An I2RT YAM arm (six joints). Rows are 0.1 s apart.
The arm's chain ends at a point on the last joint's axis. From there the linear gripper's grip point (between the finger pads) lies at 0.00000 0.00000 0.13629 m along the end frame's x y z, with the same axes.
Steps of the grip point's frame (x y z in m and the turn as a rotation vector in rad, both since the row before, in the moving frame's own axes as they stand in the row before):
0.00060 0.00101 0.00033 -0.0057 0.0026 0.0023
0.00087 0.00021 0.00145 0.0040 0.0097 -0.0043
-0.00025 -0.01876 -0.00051 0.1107 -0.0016 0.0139
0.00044 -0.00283 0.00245 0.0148 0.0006 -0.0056
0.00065 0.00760 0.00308 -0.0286 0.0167 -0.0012
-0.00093 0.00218 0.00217 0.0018 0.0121 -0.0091
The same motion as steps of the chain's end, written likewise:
0.00025 0.00023 0.00033 -0.0057 0.0026 0.0023
-0.00045 0.00076 0.00146 0.0040 0.0097 -0.0043
-0.00014 -0.00370 0.00032 0.1107 -0.0016 0.0139
0.00036 -0.00081 0.00246 0.0148 0.0006 -0.0056
-0.00163 0.00370 0.00315 -0.0286 0.0167 -0.0012
-0.00258 0.00243 0.00218 0.0018 0.0121 -0.0091

